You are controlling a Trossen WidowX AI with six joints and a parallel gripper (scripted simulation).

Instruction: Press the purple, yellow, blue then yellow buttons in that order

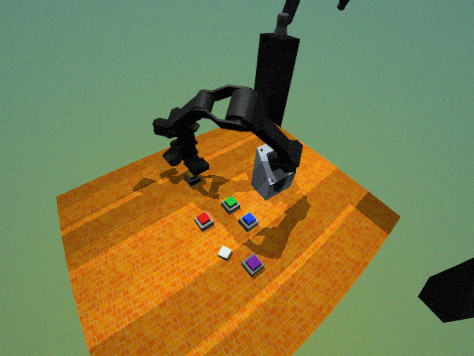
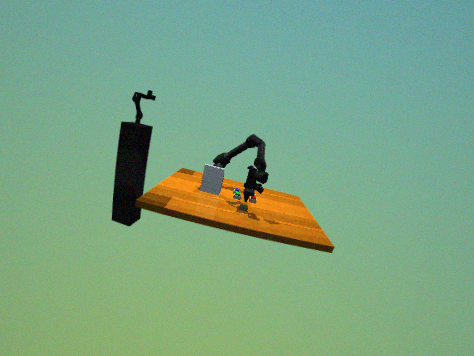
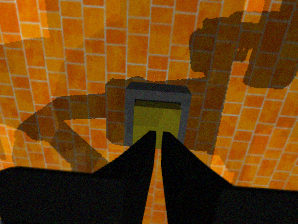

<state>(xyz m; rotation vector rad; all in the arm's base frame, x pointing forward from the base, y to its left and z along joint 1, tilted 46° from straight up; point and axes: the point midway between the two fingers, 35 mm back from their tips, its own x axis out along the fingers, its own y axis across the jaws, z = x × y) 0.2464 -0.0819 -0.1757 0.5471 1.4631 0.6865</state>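
My gripper tip is 20 mm above the yellow button. From my gripper tip the other things lie so: blue button: 80 mm behind, 280 mm to the left, 20 mm below; then green button: 60 mm behind, 190 mm to the left, 20 mm below; then red button: 50 mm ahead, 200 mm to the left, 20 mm below.
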